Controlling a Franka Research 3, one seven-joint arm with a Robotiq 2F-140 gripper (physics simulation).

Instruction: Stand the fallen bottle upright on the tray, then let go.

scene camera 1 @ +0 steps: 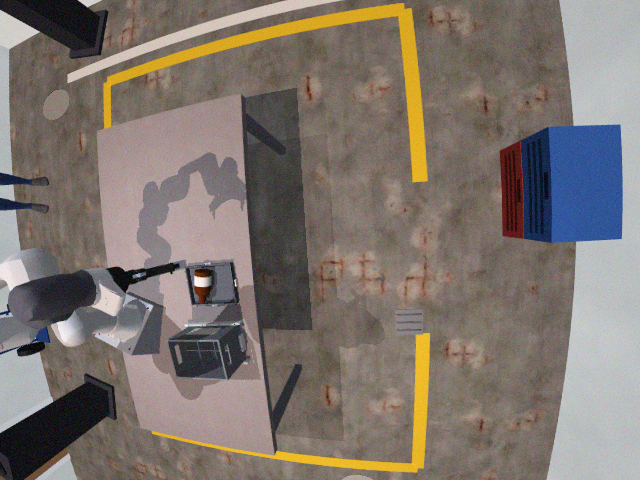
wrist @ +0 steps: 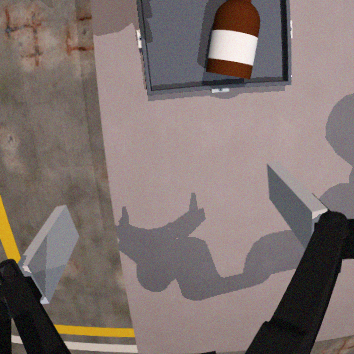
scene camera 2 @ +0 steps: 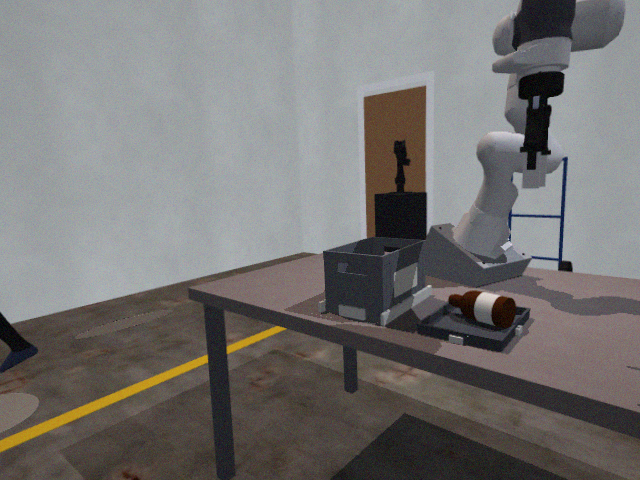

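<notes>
The brown bottle [scene camera 1: 202, 285] [scene camera 2: 484, 308] [wrist: 233, 46] with a white label lies on its side in the shallow dark grey tray [scene camera 1: 223, 281] [scene camera 2: 449, 323] [wrist: 172, 55]. Its neck points toward the crate side, and its base is near the opposite tray wall. My gripper [scene camera 1: 179, 266] [scene camera 2: 533, 177] [wrist: 167, 202] is open, with its two pads wide apart in the wrist view and nothing between them. It hangs well above the table, apart from the bottle. In the wrist view the bottle and tray are beyond the fingers at the top, where the neck is cut off by the frame edge.
A taller grey open crate [scene camera 1: 235, 352] [scene camera 2: 353, 284] stands on the table [scene camera 1: 196, 129] [scene camera 2: 578, 348] [wrist: 200, 135] beside the tray, on the neck side. The arm's angled base mount [scene camera 1: 150, 330] [scene camera 2: 454, 266] stands behind them. The table's edge runs close to the tray.
</notes>
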